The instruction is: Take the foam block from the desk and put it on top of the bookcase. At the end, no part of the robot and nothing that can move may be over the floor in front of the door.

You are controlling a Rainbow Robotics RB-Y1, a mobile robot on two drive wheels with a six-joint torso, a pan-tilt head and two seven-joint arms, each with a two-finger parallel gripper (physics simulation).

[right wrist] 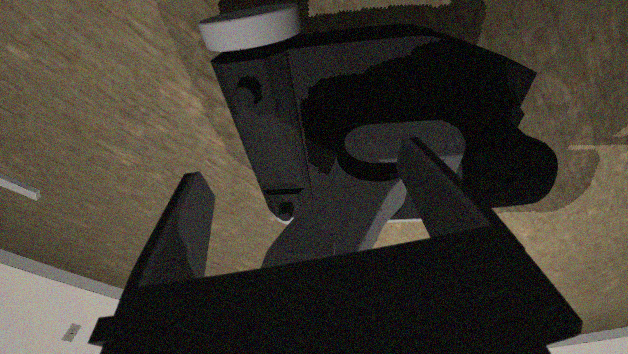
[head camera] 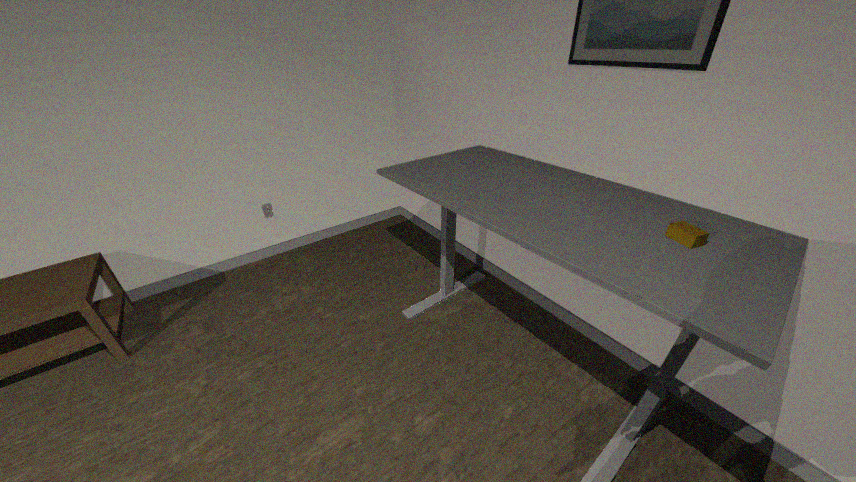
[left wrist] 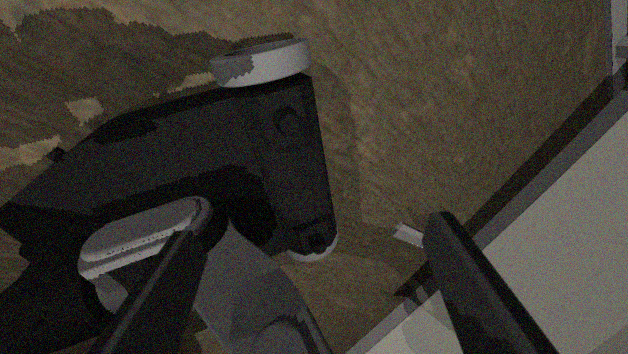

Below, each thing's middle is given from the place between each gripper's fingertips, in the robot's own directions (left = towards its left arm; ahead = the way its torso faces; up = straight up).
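Yellow foam block [head camera: 682, 232]: my right hand is well short of it, far to the left of it and well below it. Counted from my left hand, the block is far ahead, far to the right and far above. By its middle, the block is nearer to my right hand than to my left hand.
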